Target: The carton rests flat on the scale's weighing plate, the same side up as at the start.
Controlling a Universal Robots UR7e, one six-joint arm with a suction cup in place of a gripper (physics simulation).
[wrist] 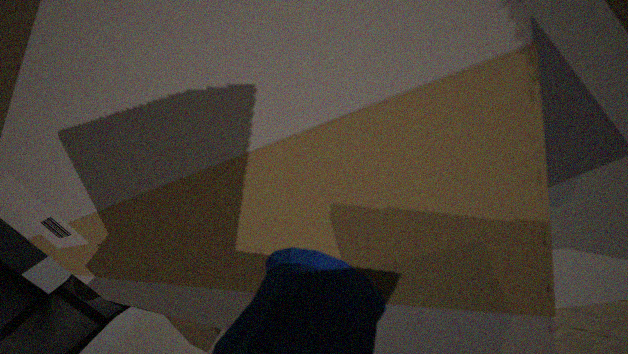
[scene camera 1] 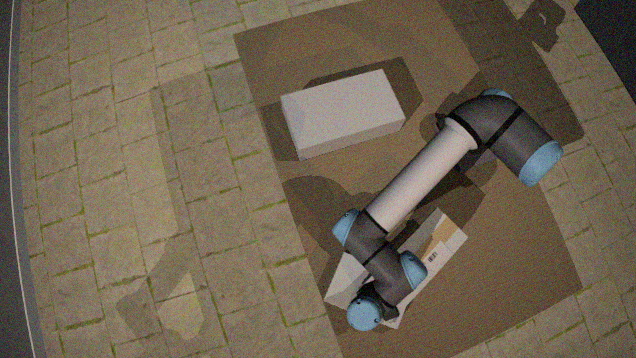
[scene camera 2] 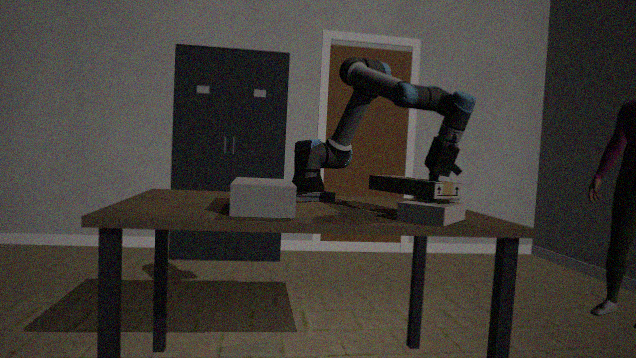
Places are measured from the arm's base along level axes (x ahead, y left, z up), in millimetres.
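Pixels of known places: end effector, tool point: (wrist: pixel 296 268); arm's base, origin of the base link: (scene camera 2: pixel 307 191).
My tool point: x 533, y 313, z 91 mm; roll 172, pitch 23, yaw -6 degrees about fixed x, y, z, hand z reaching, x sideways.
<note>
Ahead of a thing's pixels: the offset from my tool point to its top centre. Level surfaces: height alone.
The flat carton @[6 mm up, 108 mm back, 17 mm right] (scene camera 1: pixel 444 234) (scene camera 2: pixel 402 186) (wrist: pixel 300 60), white with a tan band and a barcode label, is right above the scale in the scene camera 2 view. It looks about level, and its long dark side reaches out left past the scale. My suction gripper (scene camera 2: pixel 434 177) (wrist: pixel 309 259) is on the carton's top near one end and is shut on it; the arm hides the cup in the scene camera 1 view. The scale @[49 mm down, 32 mm ahead, 5 mm right] (scene camera 1: pixel 344 294) (scene camera 2: pixel 422 214) (wrist: pixel 590 277) is a low light grey box on the table. Its weighing plate is mostly hidden, and I cannot tell whether the carton touches it.
A large plain white box @[26 mm down, 146 mm back, 557 mm right] (scene camera 1: pixel 342 112) (scene camera 2: pixel 262 199) stands on the wooden table @[124 mm down] (scene camera 1: pixel 530 265) (scene camera 2: pixel 175 215), on the left in the scene camera 2 view. The arm's base is behind, between box and scale. A person (scene camera 2: pixel 622 200) stands on the floor at the far right.
</note>
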